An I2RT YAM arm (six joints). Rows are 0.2 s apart.
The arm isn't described. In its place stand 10 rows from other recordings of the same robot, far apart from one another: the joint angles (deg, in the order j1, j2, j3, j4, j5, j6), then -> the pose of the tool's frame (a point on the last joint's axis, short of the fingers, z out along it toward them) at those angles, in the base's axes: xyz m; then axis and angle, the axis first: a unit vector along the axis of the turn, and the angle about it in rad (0 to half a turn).
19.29, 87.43, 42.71, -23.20, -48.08, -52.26 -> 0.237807, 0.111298, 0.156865, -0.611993, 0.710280, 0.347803, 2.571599
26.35, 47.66, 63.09, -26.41, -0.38, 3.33 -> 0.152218, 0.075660, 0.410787, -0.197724, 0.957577, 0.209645, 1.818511
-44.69, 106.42, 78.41, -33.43, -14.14, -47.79 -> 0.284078, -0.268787, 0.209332, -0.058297, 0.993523, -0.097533, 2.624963
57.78, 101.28, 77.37, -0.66, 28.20, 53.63 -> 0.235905, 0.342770, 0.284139, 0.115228, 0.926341, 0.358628, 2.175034
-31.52, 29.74, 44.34, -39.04, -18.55, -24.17 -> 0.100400, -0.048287, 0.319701, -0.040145, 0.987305, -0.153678, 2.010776
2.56, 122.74, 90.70, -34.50, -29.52, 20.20 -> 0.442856, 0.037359, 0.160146, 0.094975, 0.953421, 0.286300, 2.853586
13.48, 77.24, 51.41, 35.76, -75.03, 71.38 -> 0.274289, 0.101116, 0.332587, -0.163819, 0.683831, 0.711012, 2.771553
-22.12, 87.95, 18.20, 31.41, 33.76, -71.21 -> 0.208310, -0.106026, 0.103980, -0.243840, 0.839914, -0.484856, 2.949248
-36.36, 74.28, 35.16, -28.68, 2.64, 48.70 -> 0.174427, -0.130447, 0.158155, 0.679300, 0.733859, -0.001822, 2.751554
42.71, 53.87, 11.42, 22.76, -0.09, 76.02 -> 0.138695, 0.128106, 0.168712, 0.244621, 0.819349, 0.518486, 2.547178
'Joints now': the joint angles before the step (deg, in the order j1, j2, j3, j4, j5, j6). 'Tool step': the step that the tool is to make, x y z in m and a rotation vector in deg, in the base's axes. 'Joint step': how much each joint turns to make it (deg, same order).
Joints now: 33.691, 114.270, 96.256, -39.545, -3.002, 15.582
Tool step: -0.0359, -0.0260, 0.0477, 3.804, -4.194, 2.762
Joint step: -0.481, -12.213, -6.731, -0.045, -2.571, -2.160
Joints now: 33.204, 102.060, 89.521, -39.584, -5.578, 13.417
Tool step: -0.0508, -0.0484, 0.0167, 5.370, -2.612, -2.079
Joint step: -2.524, -16.647, -15.502, 4.124, -2.701, 1.738
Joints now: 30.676, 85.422, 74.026, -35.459, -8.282, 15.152
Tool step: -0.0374, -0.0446, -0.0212, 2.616, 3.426, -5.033
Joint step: -4.395, -11.702, -13.985, 1.044, -2.466, 3.172
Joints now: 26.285, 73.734, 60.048, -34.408, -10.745, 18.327
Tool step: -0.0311, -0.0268, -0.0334, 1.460, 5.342, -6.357
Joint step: -2.584, -8.010, -11.802, 0.565, -0.289, 5.288
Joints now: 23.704, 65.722, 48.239, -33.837, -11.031, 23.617
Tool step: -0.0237, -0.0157, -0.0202, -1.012, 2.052, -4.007
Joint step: -1.037, -6.113, -7.233, -0.761, 1.915, 2.310
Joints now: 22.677, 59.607, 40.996, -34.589, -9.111, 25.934
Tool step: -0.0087, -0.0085, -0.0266, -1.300, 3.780, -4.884
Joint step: -0.960, -0.849, -5.566, 1.200, 2.069, 3.374
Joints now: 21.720, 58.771, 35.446, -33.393, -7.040, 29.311
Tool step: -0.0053, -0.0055, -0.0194, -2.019, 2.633, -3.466
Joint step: -0.530, 0.320, -3.630, 0.968, 2.325, 2.023
